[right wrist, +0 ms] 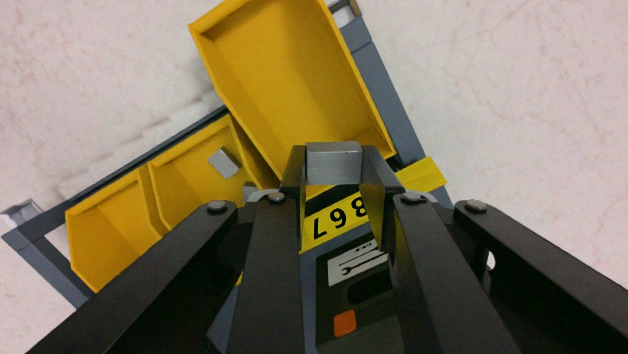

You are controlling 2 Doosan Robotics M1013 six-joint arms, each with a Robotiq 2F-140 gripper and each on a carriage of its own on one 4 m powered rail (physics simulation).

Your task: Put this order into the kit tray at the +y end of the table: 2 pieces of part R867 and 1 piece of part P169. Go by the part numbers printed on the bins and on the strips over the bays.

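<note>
My right gripper point(333, 167) is shut on a grey metal block point(333, 164), which sits between its fingertips. The block is above the near end of a large yellow bin point(295, 70), whose visible floor shows no part. Below the fingers a yellow label point(336, 221) shows the digits 867, partly covered by a finger. Another grey block point(224, 163) lies in a smaller yellow bin point(192, 175) to the left. My left gripper, the kit tray and any P169 label do not show in the right wrist view.
Another yellow bin point(107, 227) stands at the left, in the blue-grey rack frame point(387, 95). A dark case point(357, 320) with a wrench label and an orange patch is below the fingers. A pale marbled floor point(530, 100) surrounds the rack.
</note>
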